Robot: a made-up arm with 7 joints.
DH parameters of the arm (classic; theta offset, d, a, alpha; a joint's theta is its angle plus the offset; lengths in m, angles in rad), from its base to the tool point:
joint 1: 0 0.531 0 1.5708
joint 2: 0 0.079 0 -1.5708
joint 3: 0 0.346 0.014 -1.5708
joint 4: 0 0.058 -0.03 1.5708
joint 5: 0 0.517 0 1.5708
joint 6: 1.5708 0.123 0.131 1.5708
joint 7: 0 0.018 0 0
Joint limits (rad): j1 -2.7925..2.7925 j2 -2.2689..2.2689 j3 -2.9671..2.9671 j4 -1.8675..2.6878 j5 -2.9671..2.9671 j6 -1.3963..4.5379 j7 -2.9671..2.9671
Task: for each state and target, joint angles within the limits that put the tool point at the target. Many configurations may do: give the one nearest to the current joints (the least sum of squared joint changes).
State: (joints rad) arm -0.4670 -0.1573 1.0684 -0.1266 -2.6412 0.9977 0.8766
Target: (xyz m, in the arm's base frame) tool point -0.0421 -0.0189 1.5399
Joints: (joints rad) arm -0.4977 -0.1466 1.1661 0.0447 -2.5444 0.3784 0.8766
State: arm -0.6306 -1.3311 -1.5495 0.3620 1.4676 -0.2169 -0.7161
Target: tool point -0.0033 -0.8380 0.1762
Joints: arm -0.7674 -1.6665 -1.2438 0.9856 1.4600 -0.4119 -0.7161
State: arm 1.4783 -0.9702 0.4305 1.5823 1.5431 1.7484 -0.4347
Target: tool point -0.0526 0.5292 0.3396
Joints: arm 1.4862 -0.8287 0.4878 1.5700 1.5509 1.7964 -0.4347
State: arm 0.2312 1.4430 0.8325 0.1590 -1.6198 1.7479 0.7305
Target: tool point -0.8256 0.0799 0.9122
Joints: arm 0.0326 1.0431 0.7437 0.3536 -1.6194 1.5383 0.7305
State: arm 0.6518 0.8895 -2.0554 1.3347 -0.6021 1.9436 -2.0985
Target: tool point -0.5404 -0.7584 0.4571
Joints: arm 0.5150 1.4359 -2.1993 0.9809 -0.6384 1.3891 -2.0985
